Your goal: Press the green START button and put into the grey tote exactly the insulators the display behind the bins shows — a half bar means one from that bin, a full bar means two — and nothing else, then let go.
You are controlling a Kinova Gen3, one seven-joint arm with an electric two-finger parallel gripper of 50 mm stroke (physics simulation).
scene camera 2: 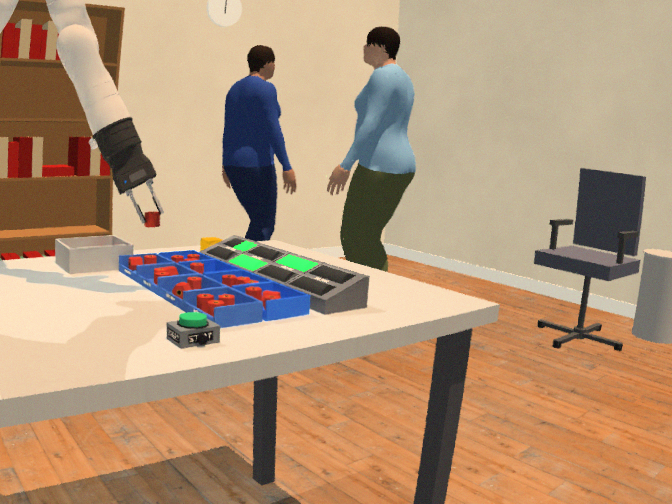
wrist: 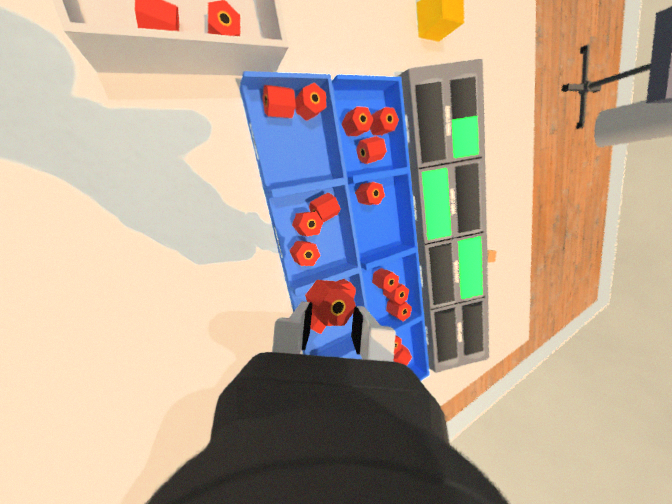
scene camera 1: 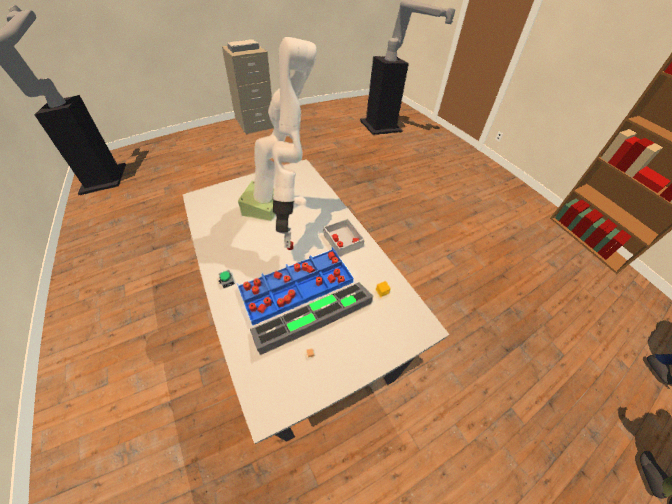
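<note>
My gripper is shut on a red insulator and holds it well above the table; it also shows in scene camera 2 and scene camera 1. The blue bin tray has two rows of compartments with red insulators. The grey display behind it shows one half green bar and two full green bars. The grey tote beside the tray holds a few red insulators. The green START button sits at the tray's other end.
A yellow block lies beside the display's end. A small tan cube lies on the table beyond the display. The arm's green base stands behind the bins. Two people stand past the table.
</note>
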